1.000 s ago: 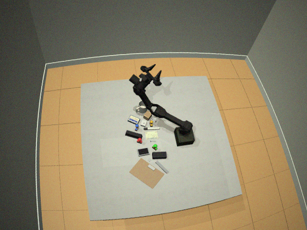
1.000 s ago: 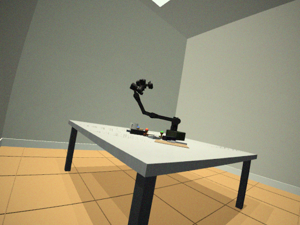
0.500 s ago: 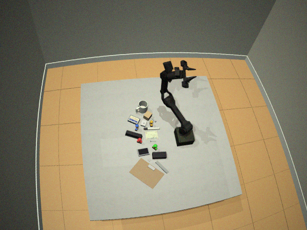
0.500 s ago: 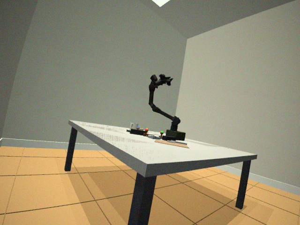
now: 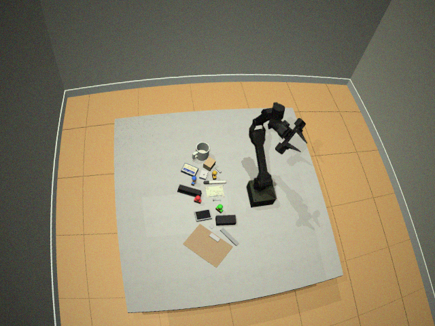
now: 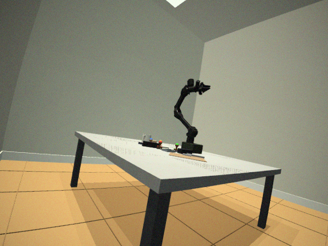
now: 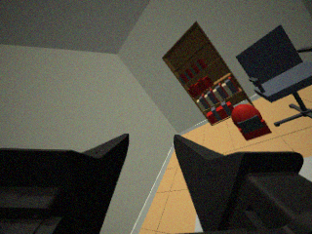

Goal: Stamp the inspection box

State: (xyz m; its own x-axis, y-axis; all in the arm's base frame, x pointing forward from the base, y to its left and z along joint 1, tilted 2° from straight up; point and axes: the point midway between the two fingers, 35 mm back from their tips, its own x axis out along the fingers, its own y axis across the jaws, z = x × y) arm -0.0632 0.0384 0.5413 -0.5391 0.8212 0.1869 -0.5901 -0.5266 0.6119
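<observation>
My gripper tip is now 610 mm above the green-knobbed stamp, 300 mm short of it and 20 mm to the right of it. Round my gripper tip: cream card 630 mm below, 320 mm ahead, 100 mm to the right; grey strip 620 mm below, 260 mm ahead, 190 mm to the left; black block 610 mm below, 270 mm ahead, 90 mm to the left.
</observation>
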